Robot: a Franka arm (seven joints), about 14 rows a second.
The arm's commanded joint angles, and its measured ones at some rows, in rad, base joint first. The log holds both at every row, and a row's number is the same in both.
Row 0, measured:
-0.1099 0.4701 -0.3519 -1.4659 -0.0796 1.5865 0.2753
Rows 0 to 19, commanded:
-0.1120 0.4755 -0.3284 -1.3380 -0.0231 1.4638 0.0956
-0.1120 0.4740 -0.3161 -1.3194 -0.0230 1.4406 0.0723
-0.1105 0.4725 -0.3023 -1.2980 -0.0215 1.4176 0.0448
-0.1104 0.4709 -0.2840 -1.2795 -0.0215 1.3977 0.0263
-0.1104 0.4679 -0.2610 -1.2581 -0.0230 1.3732 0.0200
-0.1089 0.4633 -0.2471 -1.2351 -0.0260 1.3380 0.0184
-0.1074 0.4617 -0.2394 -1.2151 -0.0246 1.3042 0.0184
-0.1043 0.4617 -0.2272 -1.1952 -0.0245 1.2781 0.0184
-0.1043 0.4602 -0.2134 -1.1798 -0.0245 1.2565 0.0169
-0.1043 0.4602 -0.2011 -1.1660 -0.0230 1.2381 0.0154
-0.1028 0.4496 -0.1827 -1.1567 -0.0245 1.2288 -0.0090
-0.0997 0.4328 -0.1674 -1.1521 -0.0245 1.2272 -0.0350
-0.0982 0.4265 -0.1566 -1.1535 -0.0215 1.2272 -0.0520
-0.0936 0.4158 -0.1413 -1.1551 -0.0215 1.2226 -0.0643
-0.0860 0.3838 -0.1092 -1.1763 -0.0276 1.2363 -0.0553
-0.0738 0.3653 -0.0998 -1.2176 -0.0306 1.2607 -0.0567
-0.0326 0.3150 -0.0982 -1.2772 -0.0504 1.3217 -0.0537
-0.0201 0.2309 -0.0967 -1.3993 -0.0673 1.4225 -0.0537
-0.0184 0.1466 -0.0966 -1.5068 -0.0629 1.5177 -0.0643
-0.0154 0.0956 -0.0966 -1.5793 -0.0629 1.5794 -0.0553
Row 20, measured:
-0.0262 0.2997 -0.0952 -1.3094 -0.0482 1.4264 -0.0451
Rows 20 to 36, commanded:
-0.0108 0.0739 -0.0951 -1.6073 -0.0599 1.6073 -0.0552
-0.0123 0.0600 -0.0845 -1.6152 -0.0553 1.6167 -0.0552
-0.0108 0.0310 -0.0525 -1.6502 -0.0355 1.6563 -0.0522
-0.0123 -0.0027 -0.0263 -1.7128 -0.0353 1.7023 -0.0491
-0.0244 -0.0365 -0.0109 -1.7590 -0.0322 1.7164 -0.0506
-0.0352 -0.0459 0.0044 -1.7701 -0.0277 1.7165 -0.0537
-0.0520 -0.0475 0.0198 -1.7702 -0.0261 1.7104 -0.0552
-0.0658 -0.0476 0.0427 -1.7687 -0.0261 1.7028 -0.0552
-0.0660 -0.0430 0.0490 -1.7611 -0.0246 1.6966 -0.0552
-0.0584 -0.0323 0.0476 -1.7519 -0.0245 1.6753 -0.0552
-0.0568 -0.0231 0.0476 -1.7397 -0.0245 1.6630 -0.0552
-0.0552 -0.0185 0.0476 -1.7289 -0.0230 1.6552 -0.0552
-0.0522 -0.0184 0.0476 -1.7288 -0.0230 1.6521 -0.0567
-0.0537 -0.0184 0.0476 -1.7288 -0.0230 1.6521 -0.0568
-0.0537 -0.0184 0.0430 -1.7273 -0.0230 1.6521 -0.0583
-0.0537 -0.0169 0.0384 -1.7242 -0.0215 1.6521 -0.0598
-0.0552 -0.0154 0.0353 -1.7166 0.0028 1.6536 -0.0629
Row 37, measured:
-0.0402 -0.0179 0.0347 -1.7375 -0.0404 1.6682 -0.0520
